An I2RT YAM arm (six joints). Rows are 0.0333 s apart.
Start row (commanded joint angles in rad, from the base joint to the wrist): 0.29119 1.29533 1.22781 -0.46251 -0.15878 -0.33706
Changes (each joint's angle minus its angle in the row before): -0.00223 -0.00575 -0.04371 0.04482 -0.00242 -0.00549; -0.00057 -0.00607 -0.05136 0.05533 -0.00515 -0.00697; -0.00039 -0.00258 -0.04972 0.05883 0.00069 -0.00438; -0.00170 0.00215 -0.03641 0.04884 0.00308 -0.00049; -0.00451 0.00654 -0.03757 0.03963 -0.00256 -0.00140; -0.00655 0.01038 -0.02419 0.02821 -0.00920 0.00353; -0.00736 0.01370 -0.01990 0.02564 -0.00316 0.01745; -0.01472 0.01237 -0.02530 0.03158 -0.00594 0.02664; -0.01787 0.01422 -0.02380 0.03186 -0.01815 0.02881; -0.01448 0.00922 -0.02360 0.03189 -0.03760 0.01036; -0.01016 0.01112 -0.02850 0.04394 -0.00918 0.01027; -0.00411 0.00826 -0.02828 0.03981 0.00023 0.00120; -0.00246 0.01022 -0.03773 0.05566 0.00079 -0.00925; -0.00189 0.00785 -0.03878 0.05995 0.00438 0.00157; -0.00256 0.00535 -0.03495 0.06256 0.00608 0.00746; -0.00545 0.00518 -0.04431 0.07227 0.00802 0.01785; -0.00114 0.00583 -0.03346 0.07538 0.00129 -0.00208; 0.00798 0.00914 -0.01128 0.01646 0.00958 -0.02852; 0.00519 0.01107 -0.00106 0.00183 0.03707 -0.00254; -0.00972 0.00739 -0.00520 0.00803 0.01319 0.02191
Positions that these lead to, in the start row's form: 0.28896 1.28958 1.18410 -0.41769 -0.16120 -0.34255; 0.28839 1.28351 1.13274 -0.36236 -0.16635 -0.34952; 0.28800 1.28093 1.08302 -0.30353 -0.16566 -0.35390; 0.28630 1.28308 1.04661 -0.25469 -0.16258 -0.35439; 0.28179 1.28962 1.00904 -0.21506 -0.16514 -0.35579; 0.27524 1.30000 0.98485 -0.18685 -0.17434 -0.35226; 0.26788 1.31370 0.96495 -0.16121 -0.17750 -0.33481; 0.25316 1.32607 0.93965 -0.12963 -0.18344 -0.30817; 0.23529 1.34029 0.91585 -0.09777 -0.20159 -0.27936; 0.22081 1.34951 0.89225 -0.06588 -0.23919 -0.26900; 0.21065 1.36063 0.86375 -0.02194 -0.24837 -0.25873; 0.20654 1.36889 0.83547 0.01787 -0.24814 -0.25753; 0.20408 1.37911 0.79774 0.07353 -0.24735 -0.26678; 0.20219 1.38696 0.75896 0.13348 -0.24297 -0.26521; 0.19963 1.39231 0.72401 0.19604 -0.23689 -0.25775; 0.19418 1.39749 0.67970 0.26831 -0.22887 -0.23990; 0.19304 1.40332 0.64624 0.34369 -0.22758 -0.24198; 0.20102 1.41246 0.63496 0.36015 -0.21800 -0.27050; 0.20621 1.42353 0.63390 0.36198 -0.18093 -0.27304; 0.19649 1.43092 0.62870 0.37001 -0.16774 -0.25113
